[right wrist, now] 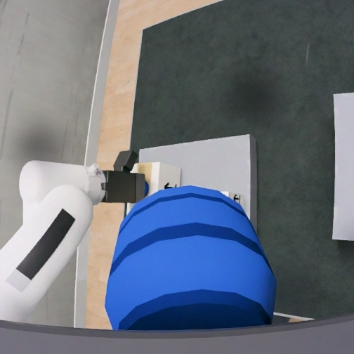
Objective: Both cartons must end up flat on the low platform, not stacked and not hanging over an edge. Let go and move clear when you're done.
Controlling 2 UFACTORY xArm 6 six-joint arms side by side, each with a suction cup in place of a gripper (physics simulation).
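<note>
The low grey platform (pixel 215 155) shows in the middle of the right wrist view. A white and tan carton (pixel 162 174) with a black arrow mark is at its left side. My left gripper's blue cup (pixel 146 188) is against this carton's left face, shut on it; whether the carton touches the platform cannot be told. A second white carton (pixel 231 194) shows in small part over the platform's right side, mostly hidden behind my right gripper (pixel 195 260). That large blue cup is near the camera, open, well apart from the small-looking carton.
A dark green mat (pixel 200 75) lies under the platform on a wooden table (pixel 120 75). A pale grey block or raised surface (pixel 345 165) is at the right edge. The white left arm (pixel 55 220) reaches in from the left, over the grey floor (pixel 45 90).
</note>
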